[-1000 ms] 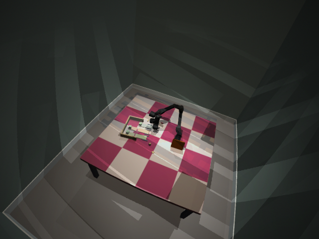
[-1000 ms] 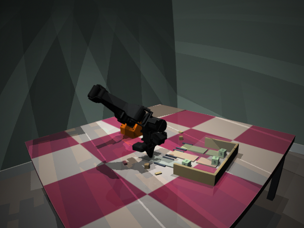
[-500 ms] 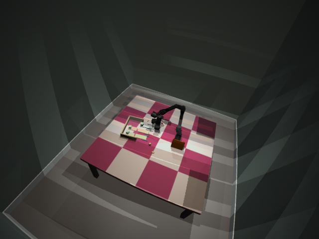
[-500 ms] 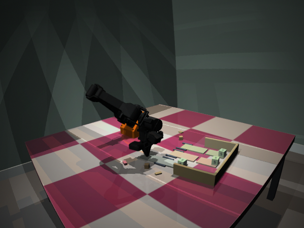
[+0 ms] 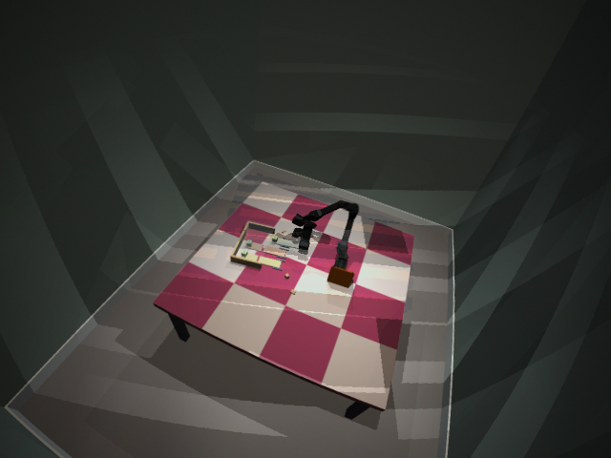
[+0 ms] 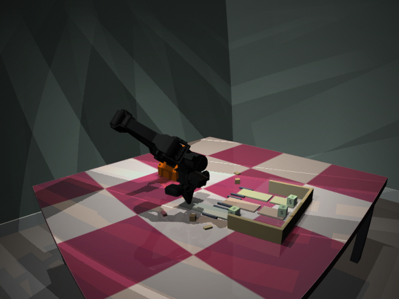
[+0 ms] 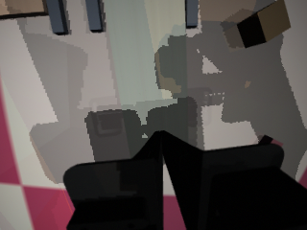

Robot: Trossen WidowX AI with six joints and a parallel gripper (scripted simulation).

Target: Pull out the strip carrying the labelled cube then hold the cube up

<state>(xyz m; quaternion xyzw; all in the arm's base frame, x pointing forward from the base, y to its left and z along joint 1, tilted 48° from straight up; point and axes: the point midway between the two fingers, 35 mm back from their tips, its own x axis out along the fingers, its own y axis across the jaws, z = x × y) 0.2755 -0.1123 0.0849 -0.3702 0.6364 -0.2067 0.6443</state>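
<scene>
Now: gripper tip 90 mm short of the strip and 20 mm to the right of it.
</scene>
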